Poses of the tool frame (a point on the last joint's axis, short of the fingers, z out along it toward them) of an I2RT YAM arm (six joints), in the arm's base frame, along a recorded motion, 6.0 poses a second.
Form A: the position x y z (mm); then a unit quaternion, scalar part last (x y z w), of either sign.
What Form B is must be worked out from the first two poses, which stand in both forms.
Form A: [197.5, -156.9, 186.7, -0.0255, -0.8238, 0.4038, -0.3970]
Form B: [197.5, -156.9, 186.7, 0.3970, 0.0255, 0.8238, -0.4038]
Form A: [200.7, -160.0, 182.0, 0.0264, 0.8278, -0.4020, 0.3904]
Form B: [200.7, -160.0, 182.0, 0.3904, 0.0264, 0.8278, -0.4020]
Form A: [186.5, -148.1, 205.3, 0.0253, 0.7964, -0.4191, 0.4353]
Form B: [186.5, -148.1, 205.3, 0.4353, 0.0253, 0.7964, -0.4191]
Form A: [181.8, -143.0, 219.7, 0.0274, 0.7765, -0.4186, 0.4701]
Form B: [181.8, -143.0, 219.7, 0.4701, 0.0274, 0.7765, -0.4186]
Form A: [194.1, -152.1, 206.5, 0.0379, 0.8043, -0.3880, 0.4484]
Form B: [194.1, -152.1, 206.5, 0.4484, 0.0379, 0.8043, -0.3880]
